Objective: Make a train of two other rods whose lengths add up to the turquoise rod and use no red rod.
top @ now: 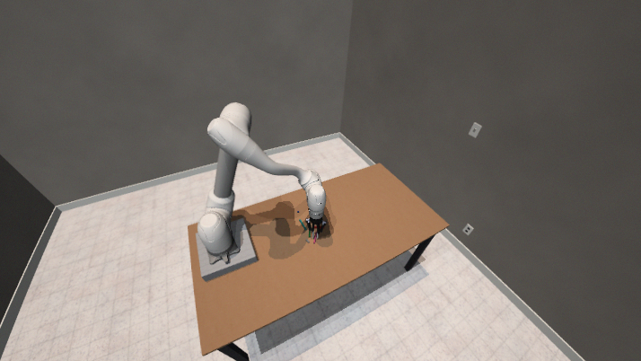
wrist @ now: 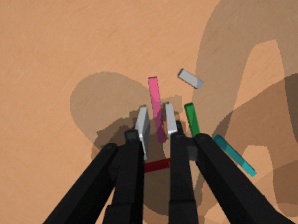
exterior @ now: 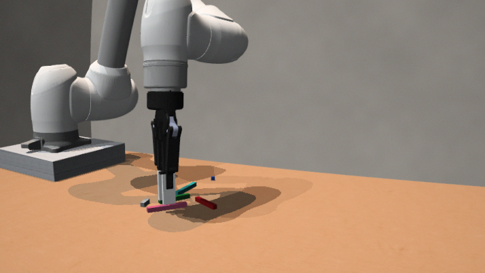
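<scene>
Now: hand 50 mm above the pink rod. The rest, counted from my hand: red rod (70 mm ahead, 60 mm to the left, 50 mm below); then grey rod (60 mm behind, 50 mm below); then green rod (10 mm behind, 60 mm to the left, 50 mm below).
</scene>
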